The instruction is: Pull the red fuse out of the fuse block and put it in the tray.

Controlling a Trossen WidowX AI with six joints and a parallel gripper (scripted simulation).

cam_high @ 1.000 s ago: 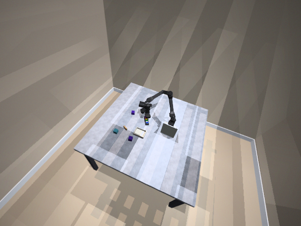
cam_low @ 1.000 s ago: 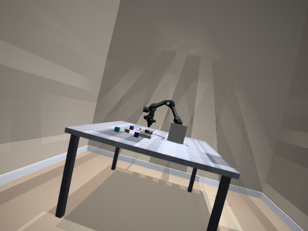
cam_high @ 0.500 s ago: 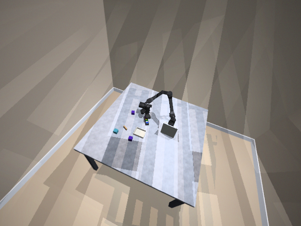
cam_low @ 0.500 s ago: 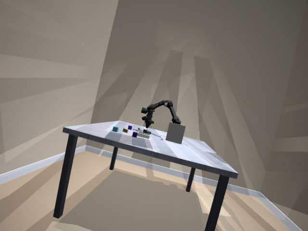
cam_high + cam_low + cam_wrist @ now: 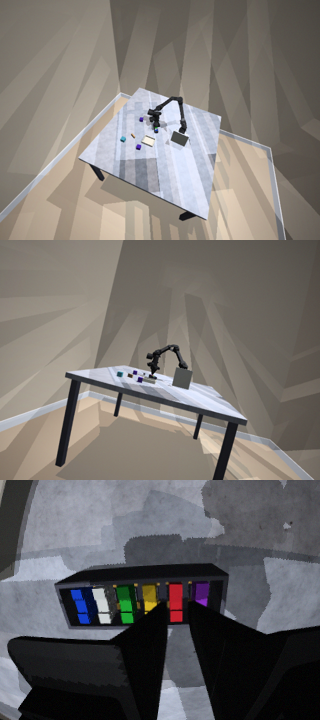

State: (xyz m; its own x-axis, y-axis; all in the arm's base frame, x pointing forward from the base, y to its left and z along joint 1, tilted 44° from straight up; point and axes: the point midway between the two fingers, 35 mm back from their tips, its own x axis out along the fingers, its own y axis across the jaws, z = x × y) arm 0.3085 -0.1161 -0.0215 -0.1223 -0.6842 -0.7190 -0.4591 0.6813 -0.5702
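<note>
The red fuse lies 20 mm below my gripper tip. From my gripper tip the other things lie so: cyan cube (310 mm to the left, 270 mm ahead, 30 mm below); then tray (220 mm to the left, 40 mm below); then tan block (230 mm to the left, 190 mm ahead, 30 mm below).
</note>
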